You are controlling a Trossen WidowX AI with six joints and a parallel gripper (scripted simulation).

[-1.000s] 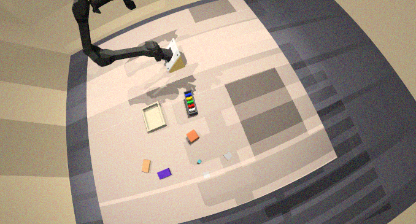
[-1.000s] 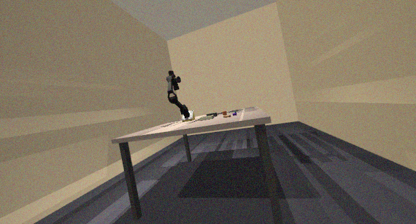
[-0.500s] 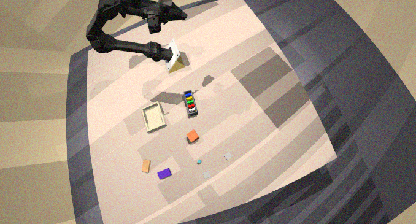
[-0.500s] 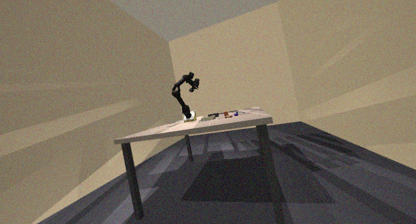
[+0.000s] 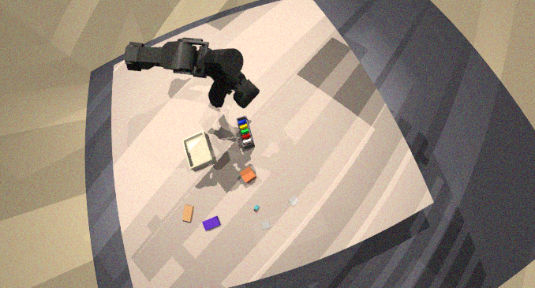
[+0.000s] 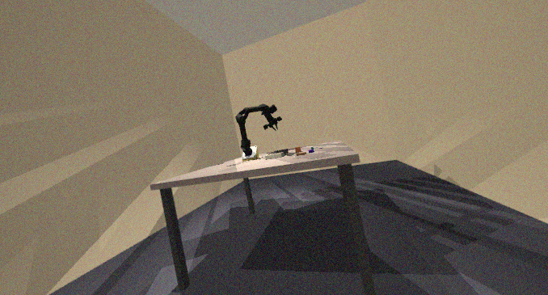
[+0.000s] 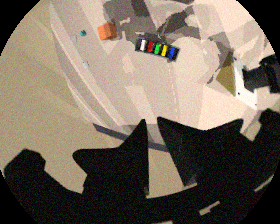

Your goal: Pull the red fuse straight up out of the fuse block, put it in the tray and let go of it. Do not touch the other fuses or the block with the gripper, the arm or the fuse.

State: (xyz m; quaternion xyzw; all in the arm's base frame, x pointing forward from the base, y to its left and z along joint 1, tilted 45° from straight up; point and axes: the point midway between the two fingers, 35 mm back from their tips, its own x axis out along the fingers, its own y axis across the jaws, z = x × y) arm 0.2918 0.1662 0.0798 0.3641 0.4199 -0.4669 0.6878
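Now: gripper tip 30 mm short of the red fuse, 80 mm to the left of it and 200 mm above it. From my gripper tip the other things lie so: cream tray: 10 mm behind, 280 mm to the right, 220 mm below.
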